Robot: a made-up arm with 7 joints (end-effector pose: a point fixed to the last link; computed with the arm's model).
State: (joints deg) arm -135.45 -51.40 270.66 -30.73 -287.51 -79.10 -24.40
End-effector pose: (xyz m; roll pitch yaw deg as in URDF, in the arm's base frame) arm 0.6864 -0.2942 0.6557 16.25 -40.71 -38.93
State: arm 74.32 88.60 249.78 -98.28 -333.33 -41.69 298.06
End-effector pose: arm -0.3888 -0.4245 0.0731 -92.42 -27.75 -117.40
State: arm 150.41 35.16 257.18 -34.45 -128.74 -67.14 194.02
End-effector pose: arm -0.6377 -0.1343 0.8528 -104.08 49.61 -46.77
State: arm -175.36 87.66 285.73 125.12 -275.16 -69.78 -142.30
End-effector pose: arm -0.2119 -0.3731 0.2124 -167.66 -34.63 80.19
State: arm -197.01 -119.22 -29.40 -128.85 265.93 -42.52 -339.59
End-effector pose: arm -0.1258 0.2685 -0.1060 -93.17 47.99 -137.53
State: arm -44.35 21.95 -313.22 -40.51 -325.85 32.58 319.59
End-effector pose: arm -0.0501 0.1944 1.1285 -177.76 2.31 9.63
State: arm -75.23 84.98 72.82 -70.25 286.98 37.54 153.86
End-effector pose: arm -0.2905 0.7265 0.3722 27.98 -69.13 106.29
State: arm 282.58 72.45 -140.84 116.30 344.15 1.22 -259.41
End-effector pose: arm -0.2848 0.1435 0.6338 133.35 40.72 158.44
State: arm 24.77 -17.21 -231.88 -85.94 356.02 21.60 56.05
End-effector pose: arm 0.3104 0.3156 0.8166 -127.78 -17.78 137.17
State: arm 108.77 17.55 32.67 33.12 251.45 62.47 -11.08
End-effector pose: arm -0.2266 -0.4442 0.9744 -114.10 23.25 20.15
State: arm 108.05 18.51 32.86 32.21 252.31 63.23 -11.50
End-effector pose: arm -0.2202 -0.4561 0.9694 -112.42 23.75 21.66
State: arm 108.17 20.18 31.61 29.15 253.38 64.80 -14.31
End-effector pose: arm -0.2056 -0.4692 0.9685 -110.16 23.49 25.56
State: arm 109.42 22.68 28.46 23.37 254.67 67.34 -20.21
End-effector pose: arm -0.1831 -0.4800 0.9723 -107.33 21.96 32.07
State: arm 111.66 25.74 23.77 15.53 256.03 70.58 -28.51
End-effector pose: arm -0.1594 -0.4823 0.9788 -104.41 19.11 39.85
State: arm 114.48 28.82 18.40 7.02 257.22 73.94 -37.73
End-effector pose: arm -0.1429 -0.4719 0.9861 -102.09 15.56 47.03
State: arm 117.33 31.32 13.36 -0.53 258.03 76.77 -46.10
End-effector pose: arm -0.1364 -0.4513 0.9932 -100.78 12.31 52.37
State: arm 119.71 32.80 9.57 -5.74 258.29 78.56 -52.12
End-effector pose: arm -0.1372 -0.4283 0.9995 -100.48 10.07 55.54
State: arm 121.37 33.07 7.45 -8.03 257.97 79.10 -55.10
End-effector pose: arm -0.1402 -0.4098 1.0060 -101.03 9.13 56.82
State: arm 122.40 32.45 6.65 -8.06 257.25 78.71 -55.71
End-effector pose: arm -0.1428 -0.3973 1.0127 -102.12 9.11 56.91
